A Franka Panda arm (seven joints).
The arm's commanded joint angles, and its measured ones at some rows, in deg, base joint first. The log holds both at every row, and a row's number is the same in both.
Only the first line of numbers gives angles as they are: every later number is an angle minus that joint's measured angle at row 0.
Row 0, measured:
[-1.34 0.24 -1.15 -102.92 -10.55 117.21 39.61]
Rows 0 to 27, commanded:
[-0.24 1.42 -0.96 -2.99 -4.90 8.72 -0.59]
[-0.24 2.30 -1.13 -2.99 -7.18 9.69 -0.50]
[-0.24 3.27 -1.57 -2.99 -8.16 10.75 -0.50]
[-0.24 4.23 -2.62 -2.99 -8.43 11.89 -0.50]
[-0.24 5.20 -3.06 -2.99 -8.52 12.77 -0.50]
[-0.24 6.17 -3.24 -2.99 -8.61 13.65 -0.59]
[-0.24 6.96 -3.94 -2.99 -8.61 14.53 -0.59]
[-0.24 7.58 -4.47 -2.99 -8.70 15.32 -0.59]
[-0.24 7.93 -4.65 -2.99 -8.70 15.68 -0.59]
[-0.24 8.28 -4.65 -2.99 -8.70 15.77 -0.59]
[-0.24 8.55 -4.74 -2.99 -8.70 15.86 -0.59]
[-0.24 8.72 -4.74 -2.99 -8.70 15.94 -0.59]
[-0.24 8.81 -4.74 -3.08 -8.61 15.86 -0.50]
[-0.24 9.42 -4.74 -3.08 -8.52 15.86 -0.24]
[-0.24 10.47 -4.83 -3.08 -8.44 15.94 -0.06]
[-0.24 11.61 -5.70 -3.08 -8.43 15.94 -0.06]
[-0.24 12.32 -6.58 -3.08 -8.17 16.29 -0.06]
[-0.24 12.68 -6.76 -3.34 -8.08 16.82 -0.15]
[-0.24 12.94 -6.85 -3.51 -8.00 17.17 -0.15]
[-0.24 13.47 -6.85 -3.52 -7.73 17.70 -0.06]
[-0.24 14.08 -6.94 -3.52 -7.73 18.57 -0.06]
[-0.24 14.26 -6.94 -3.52 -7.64 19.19 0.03]
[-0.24 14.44 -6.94 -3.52 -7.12 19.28 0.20]
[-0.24 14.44 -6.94 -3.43 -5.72 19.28 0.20]
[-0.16 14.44 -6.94 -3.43 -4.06 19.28 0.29]
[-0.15 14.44 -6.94 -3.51 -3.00 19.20 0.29]
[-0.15 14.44 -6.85 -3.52 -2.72 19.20 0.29]
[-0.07 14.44 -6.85 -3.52 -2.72 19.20 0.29]
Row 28, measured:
[-0.30 14.07 -6.79 -3.16 -4.36 17.81 0.08]
